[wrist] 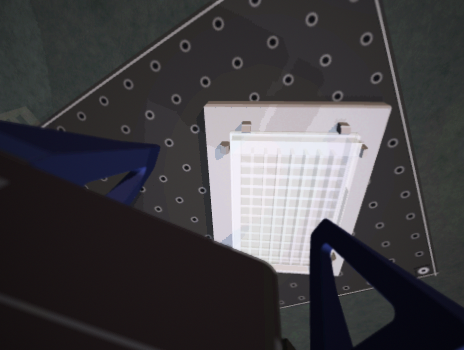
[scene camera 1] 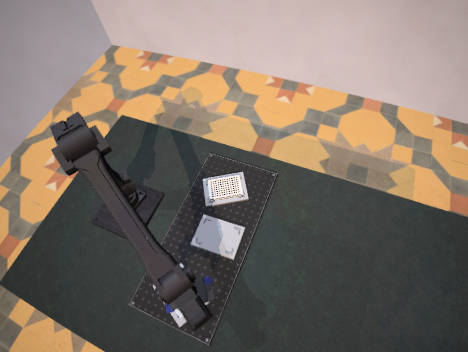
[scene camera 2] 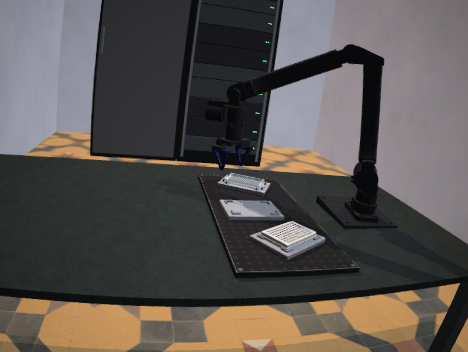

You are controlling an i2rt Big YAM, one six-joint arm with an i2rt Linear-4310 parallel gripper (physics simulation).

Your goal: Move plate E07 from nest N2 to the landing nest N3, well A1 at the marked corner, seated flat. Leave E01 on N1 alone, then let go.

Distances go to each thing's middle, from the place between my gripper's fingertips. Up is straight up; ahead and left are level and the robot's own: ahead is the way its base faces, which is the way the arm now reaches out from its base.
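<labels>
I find the clear well plate [wrist: 283, 183] 10 mm to the right of my hand, 60 mm behind it and 50 mm below it. The nest with corner brackets [scene camera 1: 214, 235] is there too, and counted from my hand it is 210 mm to the left, 50 mm behind and 60 mm below.
</labels>
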